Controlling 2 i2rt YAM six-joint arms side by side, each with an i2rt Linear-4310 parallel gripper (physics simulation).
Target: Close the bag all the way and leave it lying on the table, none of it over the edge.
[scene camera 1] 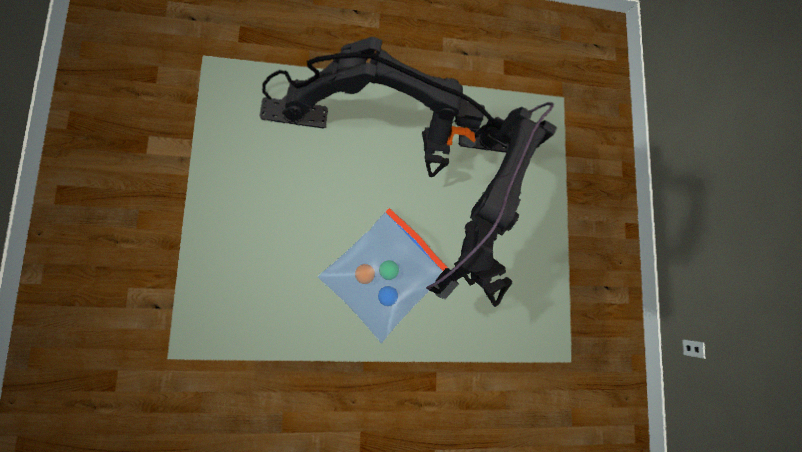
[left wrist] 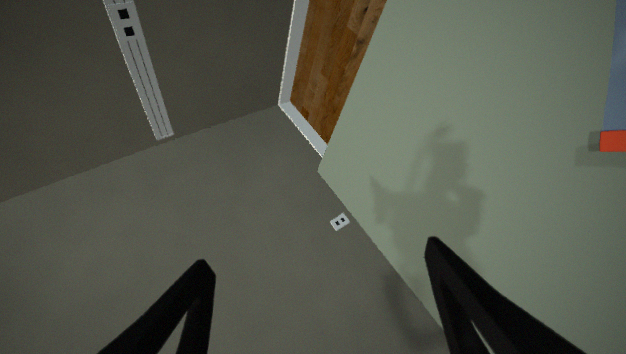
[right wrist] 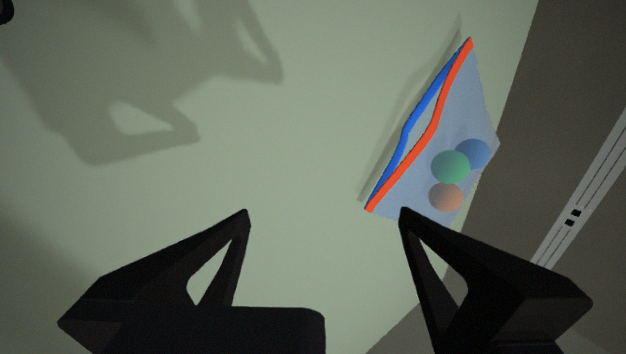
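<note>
A translucent blue bag (scene camera 1: 353, 255) (left wrist: 616, 95) (right wrist: 475, 105) lies on the table, turned like a diamond in the scene view. An orange ball (scene camera 1: 364, 274) (right wrist: 446, 197), a green ball (scene camera 1: 388, 270) (right wrist: 450, 166) and a blue ball (scene camera 1: 387, 295) (right wrist: 473, 153) are inside. In the right wrist view its red strip (right wrist: 439, 111) and blue strip (right wrist: 414, 118) stand apart mid-mouth and meet near both ends. My left gripper (scene camera 1: 496, 301) (left wrist: 313, 257) is open, right of the bag. My right gripper (scene camera 1: 433, 171) (right wrist: 323, 215) is open, above the bag in the picture.
The pale green table (scene camera 1: 252, 224) (left wrist: 425, 75) (right wrist: 310, 130) carries both arms, their bases near its upper edge in the scene view. The left arm's wrist part covers the bag's right corner there. The bag's lowest corner lies a little inside the table's lower edge.
</note>
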